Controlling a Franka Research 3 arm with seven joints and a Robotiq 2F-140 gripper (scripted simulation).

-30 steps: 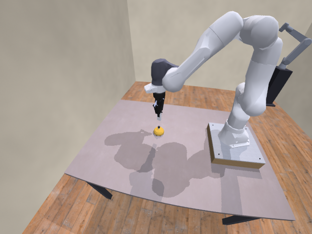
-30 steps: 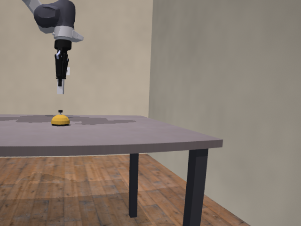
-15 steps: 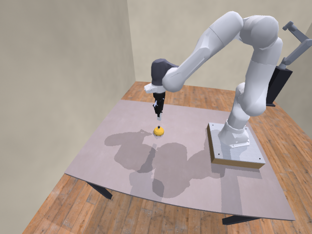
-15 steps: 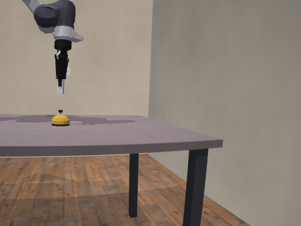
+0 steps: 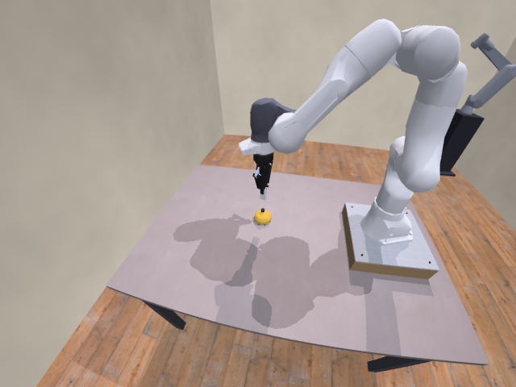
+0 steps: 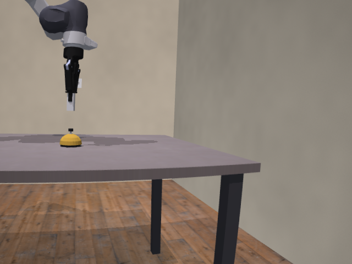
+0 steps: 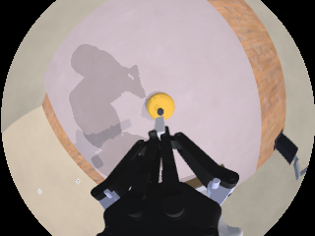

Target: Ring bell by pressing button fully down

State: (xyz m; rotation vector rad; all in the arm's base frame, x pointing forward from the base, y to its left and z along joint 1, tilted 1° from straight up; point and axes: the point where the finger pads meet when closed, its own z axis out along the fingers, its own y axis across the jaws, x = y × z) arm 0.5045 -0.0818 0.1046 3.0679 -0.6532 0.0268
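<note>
Now: the black button 110 mm below my hand. The rest, counted from my hand: yellow dome bell (130 mm below).
</note>
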